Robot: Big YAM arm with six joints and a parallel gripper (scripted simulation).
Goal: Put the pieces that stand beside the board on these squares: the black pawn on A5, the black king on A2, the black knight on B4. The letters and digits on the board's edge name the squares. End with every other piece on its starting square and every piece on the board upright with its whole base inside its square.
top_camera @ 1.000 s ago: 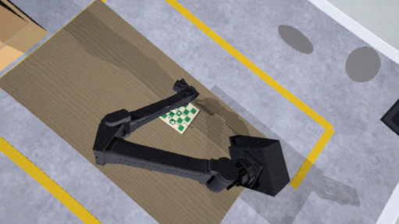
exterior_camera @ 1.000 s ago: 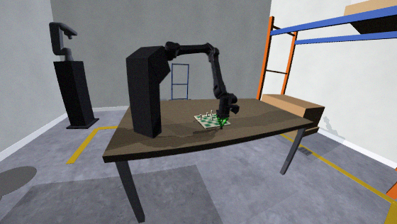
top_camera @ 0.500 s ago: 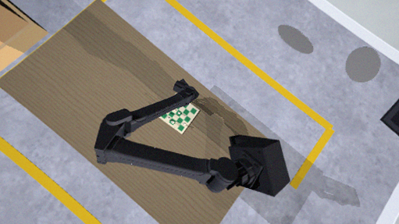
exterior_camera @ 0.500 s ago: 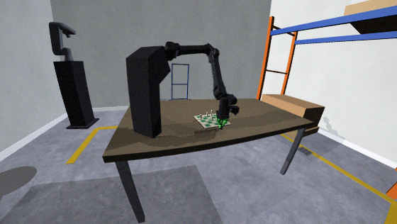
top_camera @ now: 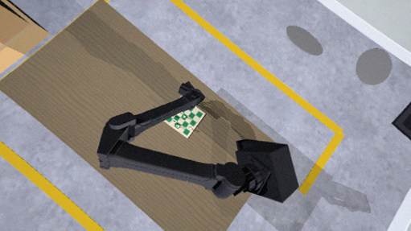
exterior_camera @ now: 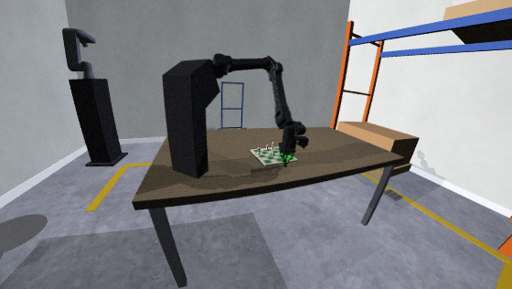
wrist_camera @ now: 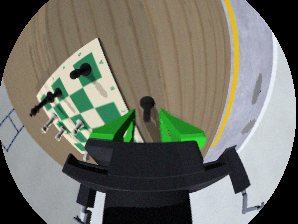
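My gripper is now 14 cm to the right of the chessboard, 2 cm past it and 2 cm above it.
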